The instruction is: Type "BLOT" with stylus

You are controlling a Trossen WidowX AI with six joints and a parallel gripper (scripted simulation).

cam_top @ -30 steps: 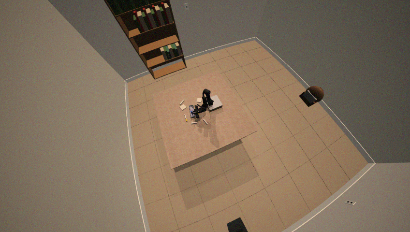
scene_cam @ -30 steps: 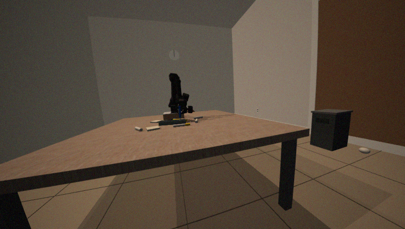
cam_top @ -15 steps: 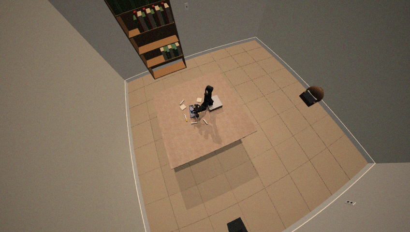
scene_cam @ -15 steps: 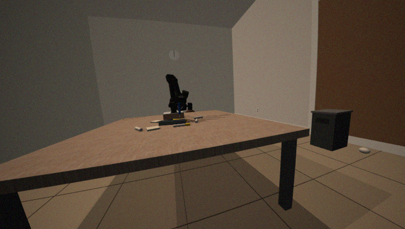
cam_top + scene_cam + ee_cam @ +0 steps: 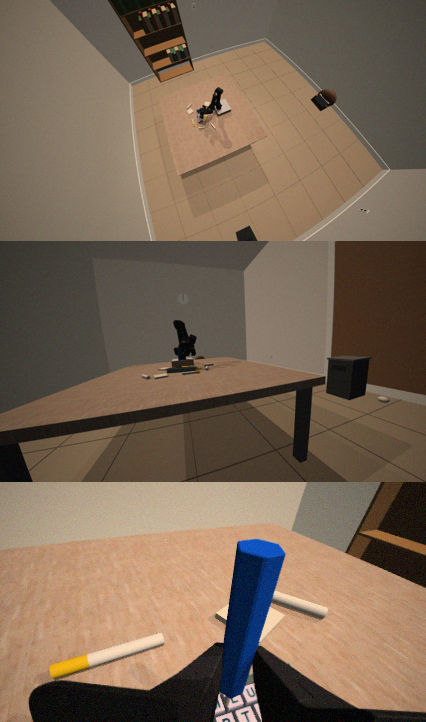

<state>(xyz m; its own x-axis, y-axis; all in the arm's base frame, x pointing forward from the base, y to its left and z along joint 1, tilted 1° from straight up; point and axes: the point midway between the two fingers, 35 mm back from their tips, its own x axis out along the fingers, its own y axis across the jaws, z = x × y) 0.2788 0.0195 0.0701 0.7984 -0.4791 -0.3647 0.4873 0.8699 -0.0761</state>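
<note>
My gripper tip is now 110 mm above the yellow pen, 90 mm past it and 60 mm to the right of it. Round my gripper tip: blue stylus: 20 mm below; cream pad: 120 mm ahead, 110 mm to the right, 110 mm below.
</note>
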